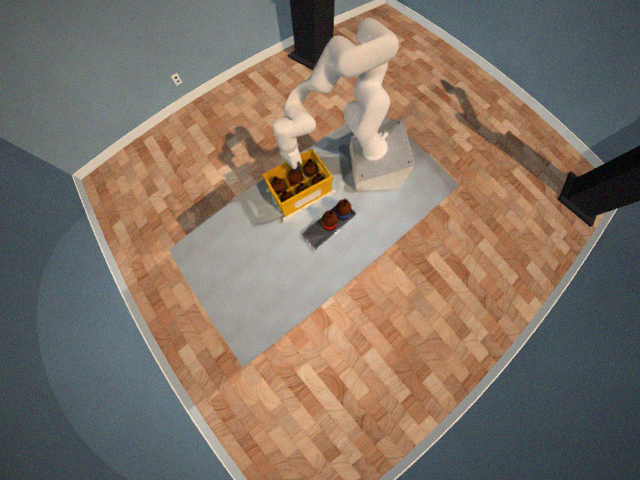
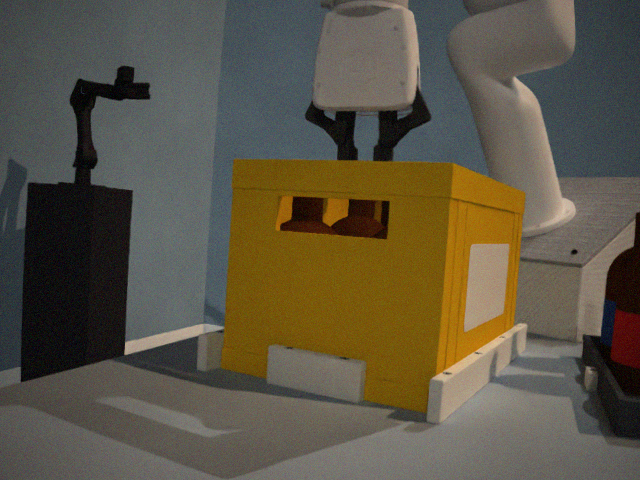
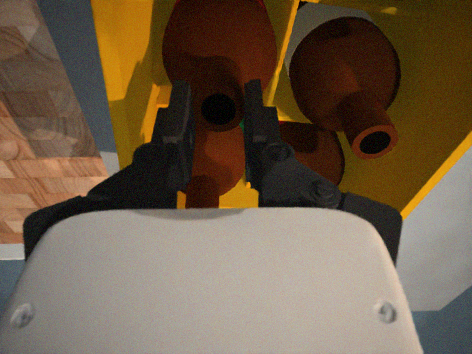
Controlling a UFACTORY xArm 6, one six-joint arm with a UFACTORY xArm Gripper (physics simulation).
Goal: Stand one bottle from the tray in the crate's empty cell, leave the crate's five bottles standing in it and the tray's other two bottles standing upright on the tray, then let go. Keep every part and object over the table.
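Frame: origin at the arm's base, x ahead, y left, z up, level; metres.
Seen in the pictures: gripper, fingertip midpoint: (image 1: 295,168) (image 3: 218,105); arm's base, origin of the base link: (image 1: 374,149) (image 2: 534,219).
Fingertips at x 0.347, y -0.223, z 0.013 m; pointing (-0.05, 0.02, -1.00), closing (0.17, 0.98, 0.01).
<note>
Pixels of each thing's top centre, then the offset from my fingertips to it. Level surfaces: height alone.
- yellow crate, middle of its top: (image 3: 298,143) (image 2: 400,177) (image 1: 297,175) 0.037 m left, 0.025 m ahead, 0.009 m up
- brown bottle, middle of its top: (image 3: 219,121) (image 2: 362,181) (image 1: 293,168) 0.001 m right, 0.007 m ahead, 0.004 m up
- red-labelled bottle, middle of its top: (image 1: 330,212) 0.273 m left, 0.065 m ahead, 0.006 m down
- blue-labelled bottle, middle of its top: (image 1: 345,201) 0.287 m left, 0.021 m back, 0.006 m down
- dark tray, middle of its top: (image 1: 329,223) 0.275 m left, 0.066 m ahead, 0.140 m down
- grey table top, its level: 0.166 m down
The yellow crate (image 1: 287,207) (image 2: 330,289) (image 3: 117,55) stands on the table. My gripper (image 1: 295,166) (image 2: 365,153) (image 3: 218,105) points down over it, shut on the neck of a brown bottle (image 1: 295,177) (image 3: 220,40). That bottle is upright in the middle cell of the far row, its body below the rim; its base is hidden. Other brown bottles (image 1: 278,184) (image 3: 345,70) stand in the cells around it. A red-labelled bottle (image 1: 329,220) (image 2: 626,335) and a blue-labelled bottle (image 1: 343,208) (image 2: 608,322) stand upright on the dark tray (image 1: 314,237) (image 2: 615,400).
White strips (image 2: 465,377) lie along the crate's foot. The robot's grey pedestal (image 1: 382,170) (image 2: 550,291) stands beyond the crate, to the right. The grey table top (image 1: 248,289) extends in front of crate and tray. The crate's walls and dividers are close around the held bottle.
</note>
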